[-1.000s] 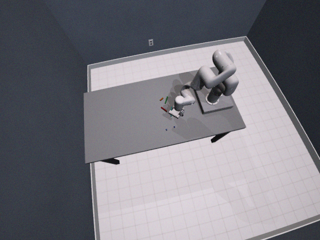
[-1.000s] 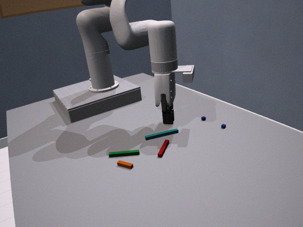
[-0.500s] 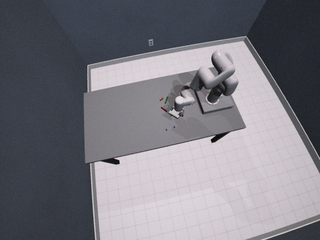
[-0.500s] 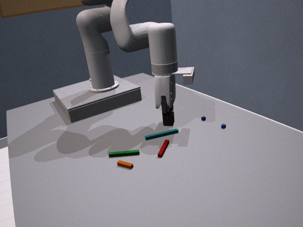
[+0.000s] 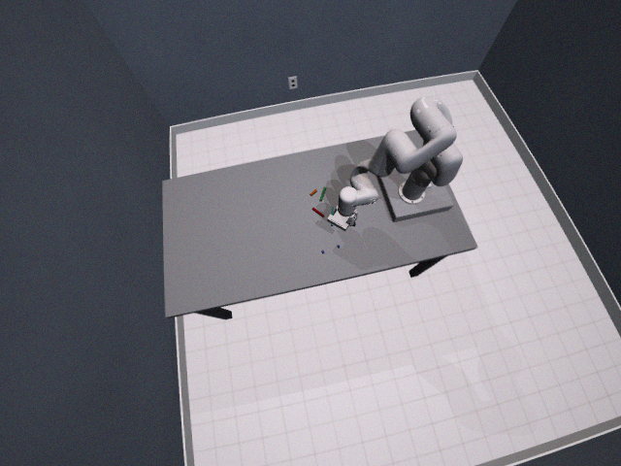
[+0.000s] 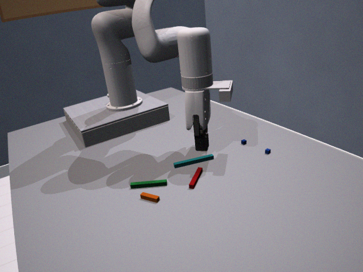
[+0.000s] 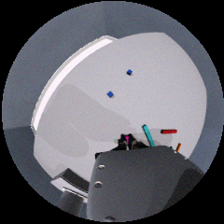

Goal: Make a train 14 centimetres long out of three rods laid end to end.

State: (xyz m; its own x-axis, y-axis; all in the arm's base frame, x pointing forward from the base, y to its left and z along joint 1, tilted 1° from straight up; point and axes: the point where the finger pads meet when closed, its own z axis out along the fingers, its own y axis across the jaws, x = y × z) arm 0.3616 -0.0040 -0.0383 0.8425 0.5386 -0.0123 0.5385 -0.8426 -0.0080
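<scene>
Right now the magenta rod is 2 cm below my hand. Also, from my hand: green rod (20 cm to the right, 2 cm below, 2 cm ahead); then red rod (11 cm to the right, 8 cm ahead, 2 cm below); then turquoise rod (6 cm to the right, 3 cm ahead, 2 cm below).
</scene>
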